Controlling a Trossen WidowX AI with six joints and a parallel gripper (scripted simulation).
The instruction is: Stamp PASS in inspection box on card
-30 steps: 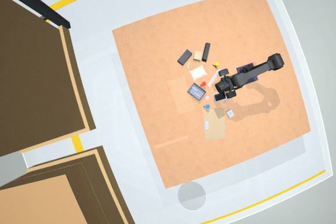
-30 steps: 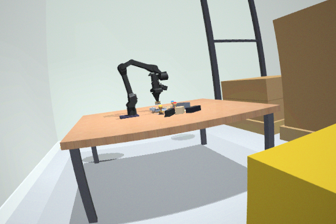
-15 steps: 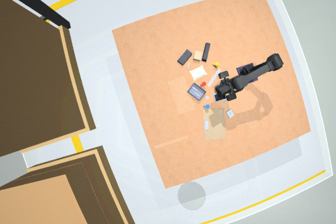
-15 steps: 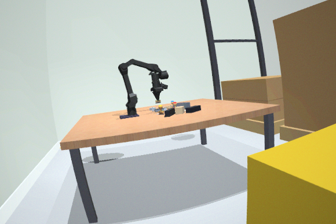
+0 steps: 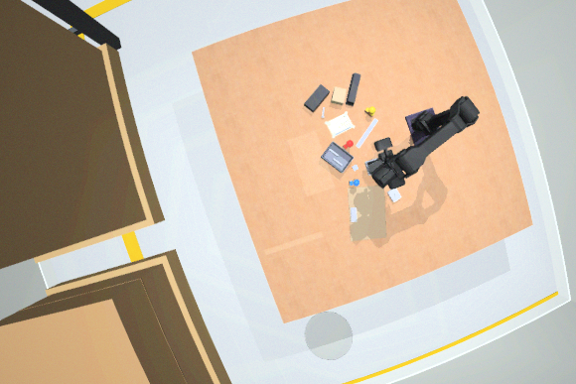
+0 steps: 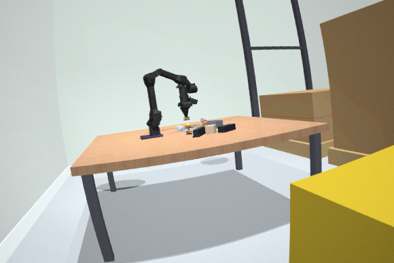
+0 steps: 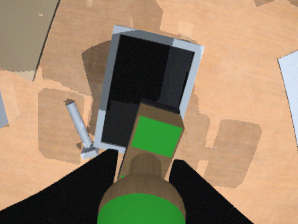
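My gripper tip is now 90 mm above the dark ink pad. Also, from my gripper tip: red-topped stamp 120 mm to the right, 100 mm ahead, 70 mm below; then grey bar 140 mm to the right, 90 mm below; then white card 210 mm to the right, 100 mm ahead, 90 mm below.
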